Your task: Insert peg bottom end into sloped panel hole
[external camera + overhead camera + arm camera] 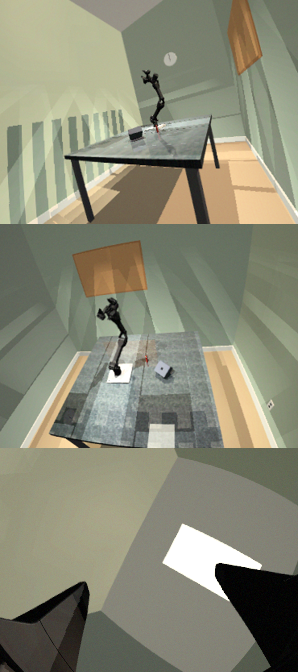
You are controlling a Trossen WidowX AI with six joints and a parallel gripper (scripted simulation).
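The red peg lies 670 mm below my gripper tip, 220 mm ahead of it and 100 mm to the left of it. The rest, counted from my gripper tip: panel: 670 mm below, 360 mm ahead, 80 mm to the right.
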